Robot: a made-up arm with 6 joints.
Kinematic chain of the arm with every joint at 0, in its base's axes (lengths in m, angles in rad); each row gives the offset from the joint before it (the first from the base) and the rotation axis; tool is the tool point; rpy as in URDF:
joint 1: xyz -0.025 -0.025 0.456 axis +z
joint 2: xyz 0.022 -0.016 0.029 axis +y
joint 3: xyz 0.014 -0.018 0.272 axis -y
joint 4: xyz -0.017 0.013 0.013 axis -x
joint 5: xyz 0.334 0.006 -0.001 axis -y
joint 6: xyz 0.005 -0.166 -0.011 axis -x
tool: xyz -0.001 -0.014 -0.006 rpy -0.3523 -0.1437 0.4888
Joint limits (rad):
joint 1: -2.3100..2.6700
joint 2: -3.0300..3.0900
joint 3: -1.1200..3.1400
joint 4: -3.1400..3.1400
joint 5: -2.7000..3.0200
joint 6: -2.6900..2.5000
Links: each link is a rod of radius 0.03 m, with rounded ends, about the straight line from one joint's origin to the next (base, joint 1, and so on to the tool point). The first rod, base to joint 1, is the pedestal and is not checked.
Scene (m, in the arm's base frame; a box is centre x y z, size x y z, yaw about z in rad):
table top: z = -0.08
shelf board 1: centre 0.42 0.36 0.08 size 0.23 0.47 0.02 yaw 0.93
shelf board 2: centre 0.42 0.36 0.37 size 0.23 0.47 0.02 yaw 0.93
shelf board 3: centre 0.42 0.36 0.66 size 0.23 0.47 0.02 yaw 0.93
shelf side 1: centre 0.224 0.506 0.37 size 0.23 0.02 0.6 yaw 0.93
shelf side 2: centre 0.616 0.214 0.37 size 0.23 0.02 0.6 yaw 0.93
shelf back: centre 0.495 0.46 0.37 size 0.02 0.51 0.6 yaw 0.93
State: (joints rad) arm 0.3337 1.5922 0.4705 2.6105 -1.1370 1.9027
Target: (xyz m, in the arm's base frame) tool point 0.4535 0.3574 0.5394
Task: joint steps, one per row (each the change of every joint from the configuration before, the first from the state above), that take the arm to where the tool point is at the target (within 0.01 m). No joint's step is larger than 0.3 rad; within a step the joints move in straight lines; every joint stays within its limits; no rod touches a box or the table.
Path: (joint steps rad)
1: -0.1272 -0.1223 -0.2923 0.1460 0.0025 0.0153
2: -0.1273 -0.1223 -0.2922 0.1460 0.0024 0.0154
3: 0.0014 -0.2909 -0.1153 0.0594 0.0006 0.0087
4: 0.0014 -0.2908 -0.1153 0.0593 0.0006 0.0087
5: 0.0015 -0.2908 -0.1153 0.0594 0.0006 0.0087
6: 0.0014 -0.2908 -0.1153 0.0594 0.0006 0.0087
7: 0.0796 0.1813 0.2397 -0.1059 -0.0021 -0.0133
8: 0.0796 0.1813 0.2396 -0.1058 -0.0021 -0.0133
9: 0.0796 0.1814 0.2397 -0.1059 -0.0021 -0.0133
10: 0.0796 0.1813 0.2397 -0.1059 -0.0020 -0.0133
11: 0.0796 0.1813 0.2397 -0.1059 -0.0021 -0.0133

